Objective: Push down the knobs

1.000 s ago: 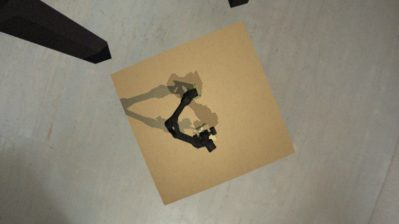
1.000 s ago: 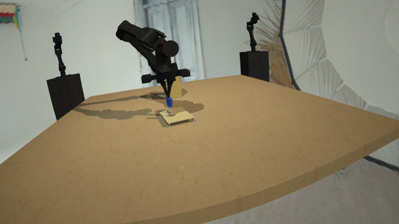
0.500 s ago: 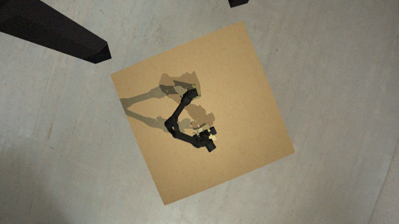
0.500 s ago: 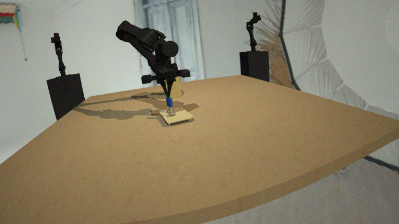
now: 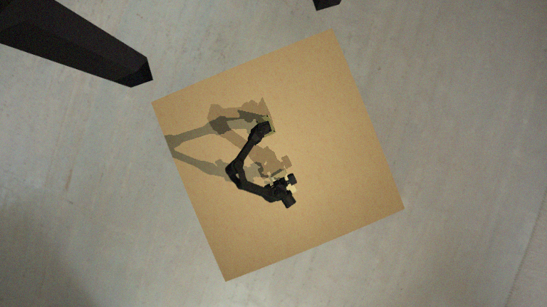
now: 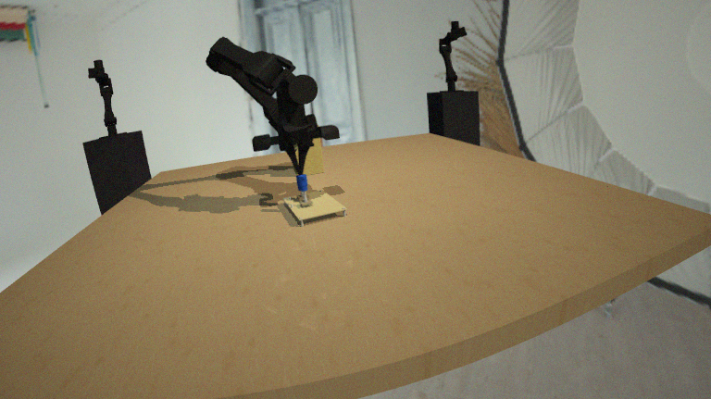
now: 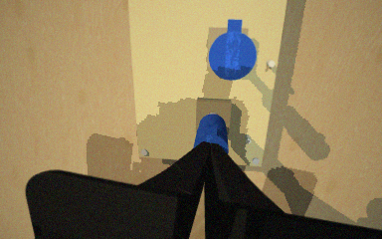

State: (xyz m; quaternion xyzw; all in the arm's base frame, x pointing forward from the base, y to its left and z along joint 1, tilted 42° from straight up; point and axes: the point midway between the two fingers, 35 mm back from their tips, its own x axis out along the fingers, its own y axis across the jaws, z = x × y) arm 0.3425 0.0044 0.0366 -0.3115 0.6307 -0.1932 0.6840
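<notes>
My gripper tip is 50 mm short of the blue knob and 10 mm to the right of it.
</notes>
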